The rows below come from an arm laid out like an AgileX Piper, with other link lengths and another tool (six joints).
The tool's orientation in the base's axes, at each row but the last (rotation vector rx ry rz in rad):
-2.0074 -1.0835 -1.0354
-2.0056 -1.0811 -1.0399
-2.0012 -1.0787 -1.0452
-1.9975 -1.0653 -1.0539
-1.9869 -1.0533 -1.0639
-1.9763 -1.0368 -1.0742
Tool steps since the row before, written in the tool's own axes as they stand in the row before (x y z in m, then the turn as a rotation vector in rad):
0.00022 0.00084 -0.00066 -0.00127 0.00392 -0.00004
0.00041 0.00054 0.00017 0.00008 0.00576 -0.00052
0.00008 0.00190 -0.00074 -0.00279 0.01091 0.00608
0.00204 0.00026 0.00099 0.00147 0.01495 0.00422
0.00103 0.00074 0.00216 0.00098 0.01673 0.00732
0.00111 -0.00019 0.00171 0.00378 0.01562 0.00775
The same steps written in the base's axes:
0.00058 -0.00084 0.00039 0.00295 -0.00234 -0.00167
0.00067 0.00004 0.00018 0.00486 -0.00308 -0.00056
0.00143 -0.00145 0.00014 0.01062 -0.00126 -0.00703
0.00129 0.00141 0.00125 0.01497 -0.00313 -0.00309
0.00177 0.00176 -0.00023 0.01744 -0.00163 -0.00525
0.00084 0.00185 0.00023 0.01762 0.00017 -0.00280

